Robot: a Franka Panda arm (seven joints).
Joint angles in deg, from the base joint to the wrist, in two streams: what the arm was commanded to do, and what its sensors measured. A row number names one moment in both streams.
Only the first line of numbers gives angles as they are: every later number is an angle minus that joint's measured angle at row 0.
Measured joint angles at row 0: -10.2, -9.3, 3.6, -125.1, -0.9, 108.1, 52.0
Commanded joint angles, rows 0 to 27: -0.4, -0.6, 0.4, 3.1, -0.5, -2.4, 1.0; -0.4, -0.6, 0.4, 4.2, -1.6, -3.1, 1.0; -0.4, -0.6, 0.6, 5.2, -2.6, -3.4, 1.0; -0.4, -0.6, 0.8, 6.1, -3.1, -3.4, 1.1; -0.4, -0.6, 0.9, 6.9, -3.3, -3.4, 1.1; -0.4, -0.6, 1.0, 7.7, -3.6, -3.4, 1.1; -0.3, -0.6, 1.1, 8.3, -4.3, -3.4, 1.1; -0.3, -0.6, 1.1, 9.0, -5.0, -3.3, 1.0; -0.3, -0.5, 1.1, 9.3, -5.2, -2.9, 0.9; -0.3, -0.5, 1.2, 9.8, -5.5, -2.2, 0.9; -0.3, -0.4, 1.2, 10.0, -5.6, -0.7, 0.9; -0.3, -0.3, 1.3, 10.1, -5.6, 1.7, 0.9; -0.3, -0.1, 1.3, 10.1, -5.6, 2.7, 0.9; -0.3, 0.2, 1.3, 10.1, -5.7, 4.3, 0.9; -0.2, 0.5, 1.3, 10.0, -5.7, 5.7, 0.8; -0.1, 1.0, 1.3, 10.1, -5.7, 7.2, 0.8; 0.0, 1.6, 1.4, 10.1, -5.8, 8.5, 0.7; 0.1, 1.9, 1.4, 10.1, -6.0, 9.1, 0.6; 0.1, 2.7, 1.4, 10.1, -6.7, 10.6, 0.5; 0.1, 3.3, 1.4, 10.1, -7.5, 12.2, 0.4; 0.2, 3.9, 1.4, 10.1, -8.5, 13.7, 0.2; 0.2, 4.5, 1.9, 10.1, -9.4, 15.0, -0.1; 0.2, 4.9, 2.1, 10.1, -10.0, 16.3, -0.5; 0.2, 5.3, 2.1, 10.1, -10.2, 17.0, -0.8; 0.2, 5.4, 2.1, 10.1, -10.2, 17.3, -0.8; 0.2, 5.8, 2.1, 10.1, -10.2, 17.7, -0.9; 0.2, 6.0, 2.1, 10.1, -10.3, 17.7, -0.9; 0.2, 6.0, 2.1, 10.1, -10.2, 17.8, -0.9
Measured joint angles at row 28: 0.4, 5.6, 1.7, 9.5, -9.0, 17.0, -0.5
